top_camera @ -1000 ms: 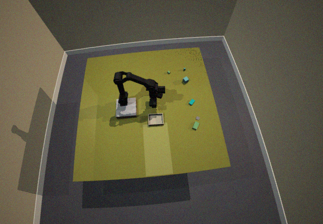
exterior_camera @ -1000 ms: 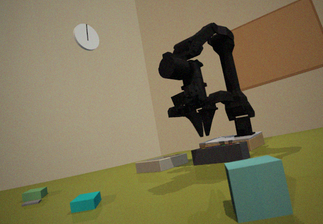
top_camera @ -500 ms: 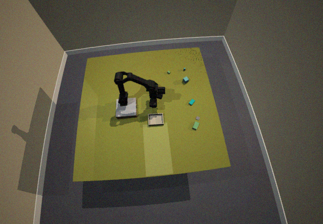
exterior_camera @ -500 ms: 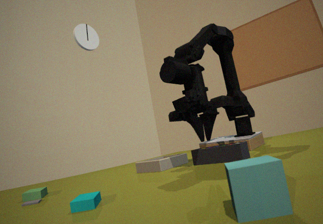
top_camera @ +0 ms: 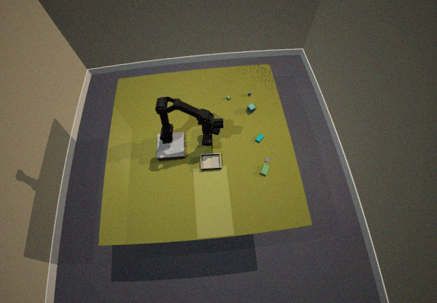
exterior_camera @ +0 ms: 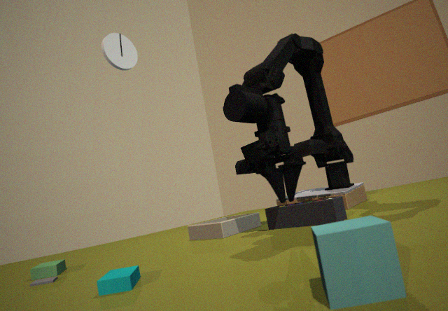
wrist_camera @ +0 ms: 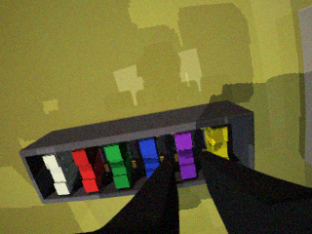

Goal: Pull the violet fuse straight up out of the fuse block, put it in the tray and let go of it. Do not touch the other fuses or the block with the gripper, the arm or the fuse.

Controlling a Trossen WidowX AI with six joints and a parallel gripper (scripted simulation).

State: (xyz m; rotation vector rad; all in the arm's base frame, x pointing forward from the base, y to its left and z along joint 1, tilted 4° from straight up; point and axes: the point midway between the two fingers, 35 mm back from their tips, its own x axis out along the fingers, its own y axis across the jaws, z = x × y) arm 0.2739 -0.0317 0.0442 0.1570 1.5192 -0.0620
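My gripper tip is 20 mm above the violet fuse. The rest, counted from my gripper tip: grey tray 10 mm behind, 160 mm to the right, 40 mm below.
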